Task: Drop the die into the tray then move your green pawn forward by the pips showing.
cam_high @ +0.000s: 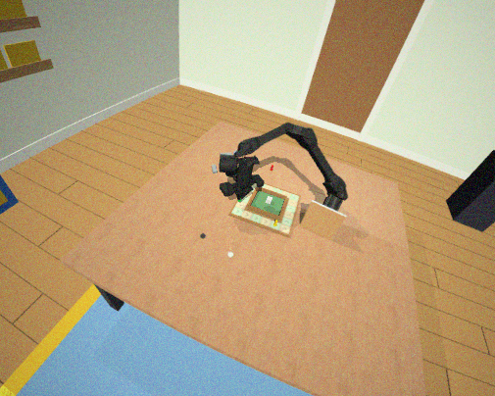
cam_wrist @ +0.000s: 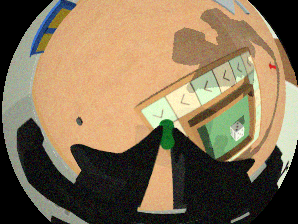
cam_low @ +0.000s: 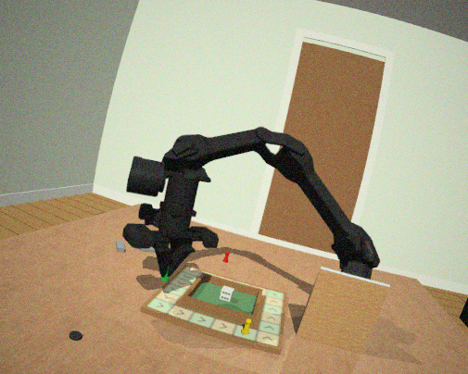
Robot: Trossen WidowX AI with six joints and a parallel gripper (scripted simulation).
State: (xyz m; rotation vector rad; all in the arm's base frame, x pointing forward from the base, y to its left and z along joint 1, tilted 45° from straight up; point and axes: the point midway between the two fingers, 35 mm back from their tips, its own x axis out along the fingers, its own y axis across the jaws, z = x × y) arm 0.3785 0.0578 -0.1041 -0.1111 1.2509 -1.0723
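My gripper tip is 120 mm to the left of the white die, 110 mm past it and 50 mm above it. From my gripper tip the other things lie so: yellow pawn 180 mm behind, 50 mm below; then black disc 200 mm to the left, 70 mm below, 60 mm ahead; then green pawn 10 mm above.
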